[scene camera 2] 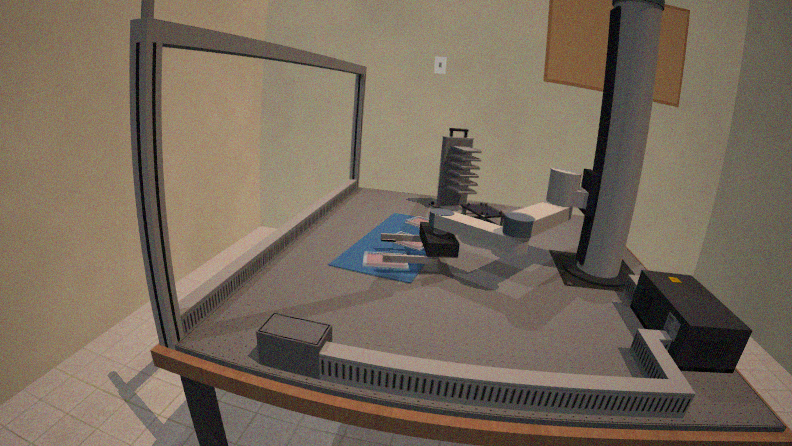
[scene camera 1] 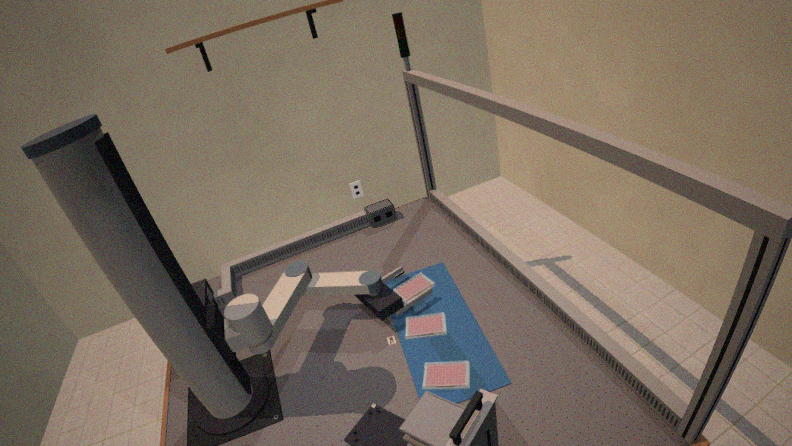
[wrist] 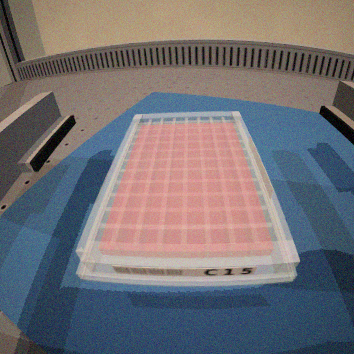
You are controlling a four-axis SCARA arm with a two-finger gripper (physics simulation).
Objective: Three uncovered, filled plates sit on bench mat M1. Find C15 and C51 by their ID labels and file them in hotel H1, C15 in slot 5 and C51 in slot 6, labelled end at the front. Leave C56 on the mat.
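Where they show: gripper, fingertip midpoint: [scene camera 2: 381, 246] [scene camera 1: 416, 278] [wrist: 199, 93]; arm's base at its link origin: [scene camera 2: 596, 274] [scene camera 1: 233, 401].
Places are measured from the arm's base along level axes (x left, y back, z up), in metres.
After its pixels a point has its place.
Plate C15 [scene camera 1: 414, 287] {x 0.141, y -0.685, z 0.030 m} [scene camera 2: 374, 258] {x 0.166, y -0.715, z 0.030 m} [wrist: 187, 190] {x 0.145, y -0.666, z 0.025 m} lies on blue mat M1 [scene camera 1: 476, 343] [scene camera 2: 360, 249] {x 0.128, y -0.751, z 0.031 m} [wrist: 300, 130], its C15 label facing the wrist camera. My gripper [scene camera 1: 416, 281] {x 0.145, y -0.700, z 0.061 m} [scene camera 2: 382, 248] {x 0.145, y -0.700, z 0.061 m} [wrist: 199, 93] {x 0.145, y -0.700, z 0.061 m} is open, above C15, one finger to each side with wide gaps; nothing is between the pads. A middle plate [scene camera 1: 425, 325] {x -0.043, y -0.643, z 0.030 m} [scene camera 2: 412, 244] {x 0.014, y -0.627, z 0.030 m} and a third plate [scene camera 1: 446, 375] {x -0.243, y -0.614, z 0.025 m} [scene camera 2: 416, 221] {x -0.233, y -0.648, z 0.029 m} lie on the mat, filled pink; their labels are unreadable here. Hotel H1 [scene camera 1: 435, 415] {x -0.503, y -0.498, z 0.289 m} [scene camera 2: 445, 171] {x -0.527, y -0.573, z 0.176 m} stands beyond the third plate; its shelves show no plate in scene camera 2.
A dark low platform [scene camera 1: 376, 426] {x -0.329, y -0.387, z 0.073 m} [scene camera 2: 482, 211] {x -0.332, y -0.403, z 0.072 m} stands beside the hotel. A small label card [scene camera 1: 391, 340] {x -0.027, y -0.529, z 0.013 m} lies at the mat's edge. A grey box [scene camera 1: 380, 212] {x 0.630, y -0.743, z 0.075 m} [scene camera 2: 293, 340] {x 0.704, y -0.736, z 0.088 m}, slotted ducts [scene camera 1: 299, 243] {x 0.665, y -0.366, z 0.055 m} [scene camera 2: 498, 382] {x 0.705, y -0.387, z 0.071 m} and an upright frame [scene camera 1: 554, 127] {x -0.208, y -1.004, z 0.609 m} [scene camera 2: 146, 166] {x 0.725, y -1.008, z 0.371 m} edge the bench.
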